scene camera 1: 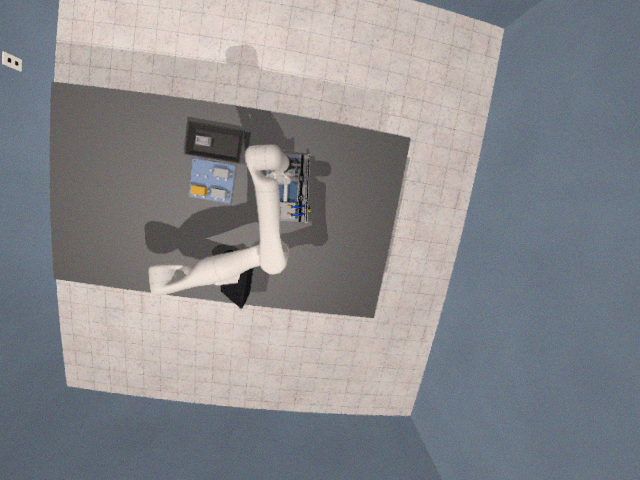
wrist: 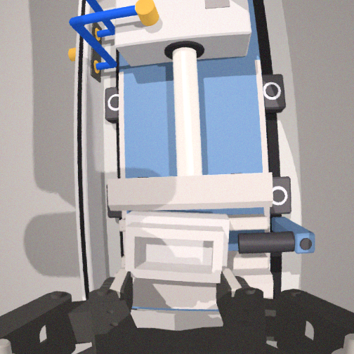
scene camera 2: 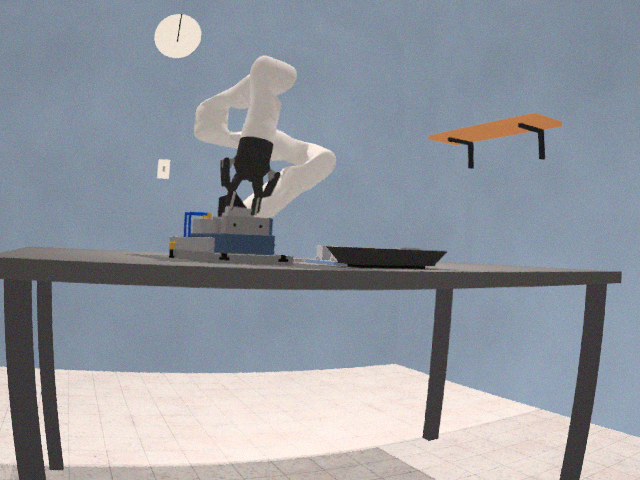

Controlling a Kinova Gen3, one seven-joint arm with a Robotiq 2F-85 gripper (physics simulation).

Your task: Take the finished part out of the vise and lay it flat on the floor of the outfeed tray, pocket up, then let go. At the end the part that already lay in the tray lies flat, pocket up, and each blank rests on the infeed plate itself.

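Frame: origin at the arm's base, x ahead, y left, z up, level; metres.
Seen in the pictures: gripper, fingertip midpoint: [scene camera 2: 241,212].
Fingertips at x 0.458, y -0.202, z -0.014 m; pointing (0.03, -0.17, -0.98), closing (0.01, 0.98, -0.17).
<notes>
Pixels of each thing's middle, then the offset from my fingertips to it.
- finished part, body centre: [scene camera 2: 237,215] 0.022 m back, 0.000 m left, 0.006 m down
- vise, body centre: [scene camera 2: 225,238] [scene camera 1: 287,188] 0.091 m back, 0.000 m left, 0.056 m down
- pale part, body centre: [scene camera 1: 203,140] 0.083 m ahead, 0.375 m left, 0.076 m down
- blue infeed plate, body centre: [scene camera 1: 212,181] 0.085 m back, 0.339 m left, 0.102 m down
- orange block, body centre: [scene camera 1: 199,190] 0.130 m back, 0.389 m left, 0.080 m down
The finished part [wrist: 173,273] [scene camera 2: 238,211] is a pale block, pocket up, at the vise [wrist: 190,192] [scene camera 2: 245,242]. My gripper [wrist: 174,285] [scene camera 2: 244,204] is shut on it, one finger at each short end; whether the part is clear of its seat I cannot tell. In scene camera 1 the arm hides the part and fingers. The dark outfeed tray [scene camera 1: 224,143] [scene camera 2: 387,256] holds another pale part [scene camera 1: 203,140], lying near its left end. The blue infeed plate [scene camera 1: 199,166] bears two grey blanks [scene camera 1: 222,172] [scene camera 1: 218,193] and an orange block [scene camera 1: 198,190].
A black handle [wrist: 265,243] on a blue arm lies right beside the part in the wrist view. Blue pipes [wrist: 102,19] with yellow ends stand at the vise's far left. The infeed plate lies beside the tray, left of the vise in scene camera 1.
</notes>
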